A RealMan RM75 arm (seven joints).
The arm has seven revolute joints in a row. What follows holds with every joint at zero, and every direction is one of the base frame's. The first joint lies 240.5 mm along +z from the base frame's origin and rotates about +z. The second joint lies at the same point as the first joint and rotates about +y. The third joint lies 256 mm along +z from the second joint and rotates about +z. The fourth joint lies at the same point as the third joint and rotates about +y. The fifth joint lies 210 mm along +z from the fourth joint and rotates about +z. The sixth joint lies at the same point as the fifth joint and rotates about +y. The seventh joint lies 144 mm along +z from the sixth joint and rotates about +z. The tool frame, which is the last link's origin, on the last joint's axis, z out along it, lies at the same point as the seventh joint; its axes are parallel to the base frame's.
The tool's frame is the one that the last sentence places.
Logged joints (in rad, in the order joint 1, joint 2, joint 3, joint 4, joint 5, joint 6, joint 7), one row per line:
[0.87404, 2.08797, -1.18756, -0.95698, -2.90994, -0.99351, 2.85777]
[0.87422, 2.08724, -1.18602, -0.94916, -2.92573, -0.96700, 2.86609]
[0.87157, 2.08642, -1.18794, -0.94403, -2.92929, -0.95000, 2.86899]
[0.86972, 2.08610, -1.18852, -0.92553, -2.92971, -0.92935, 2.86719]
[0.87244, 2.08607, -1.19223, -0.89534, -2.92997, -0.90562, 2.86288]
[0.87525, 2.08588, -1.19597, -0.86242, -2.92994, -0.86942, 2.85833]
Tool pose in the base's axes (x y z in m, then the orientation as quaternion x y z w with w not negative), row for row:
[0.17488, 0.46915, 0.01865, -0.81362, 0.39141, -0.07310, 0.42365]
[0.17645, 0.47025, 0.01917, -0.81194, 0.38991, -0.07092, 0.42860]
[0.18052, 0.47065, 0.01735, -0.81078, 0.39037, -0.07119, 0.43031]
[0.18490, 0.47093, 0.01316, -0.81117, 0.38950, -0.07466, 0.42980]
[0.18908, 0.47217, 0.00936, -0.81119, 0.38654, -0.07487, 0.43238]
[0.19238, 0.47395, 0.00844, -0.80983, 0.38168, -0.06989, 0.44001]
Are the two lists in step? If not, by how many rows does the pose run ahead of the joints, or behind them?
The pose runs 1 row ahead of the joints: the pose in row i belongs to the joints in row i + 1.
